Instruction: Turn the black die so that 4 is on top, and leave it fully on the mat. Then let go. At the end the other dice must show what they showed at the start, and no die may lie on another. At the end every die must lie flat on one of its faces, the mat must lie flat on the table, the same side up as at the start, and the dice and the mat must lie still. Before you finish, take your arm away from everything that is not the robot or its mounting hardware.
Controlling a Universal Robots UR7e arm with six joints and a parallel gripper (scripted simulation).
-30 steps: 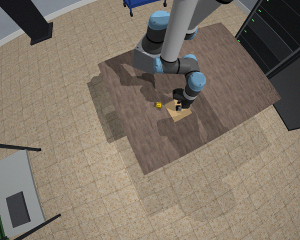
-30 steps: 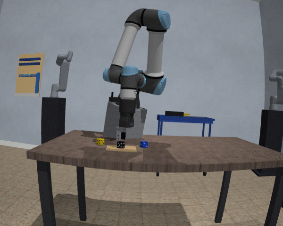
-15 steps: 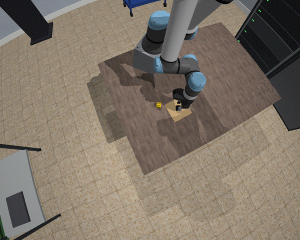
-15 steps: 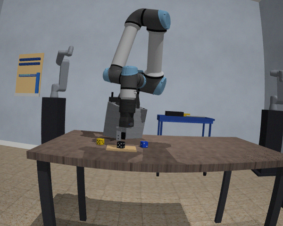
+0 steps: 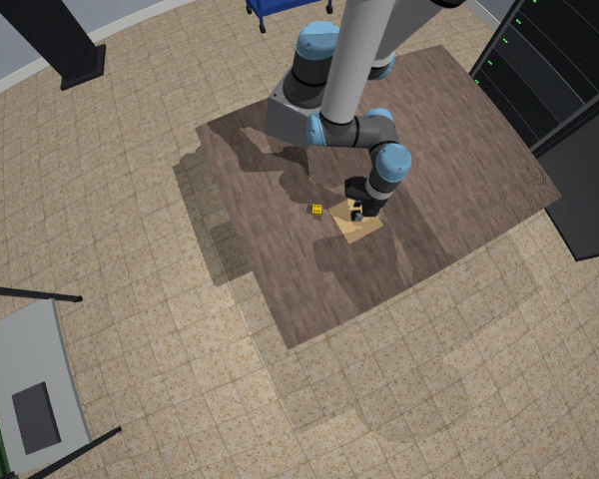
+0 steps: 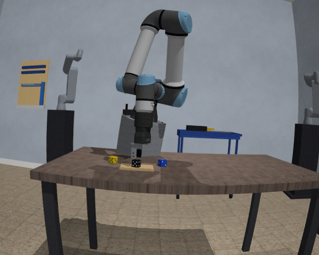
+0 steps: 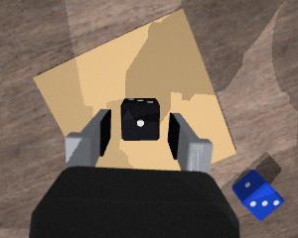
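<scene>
Now: hand 40 mm above the black die. Also, from my hand: blue die: 90 mm behind, 100 mm to the left, 40 mm below; tan mat: 60 mm below; yellow die: 60 mm behind, 120 mm to the right, 40 mm below.
</scene>
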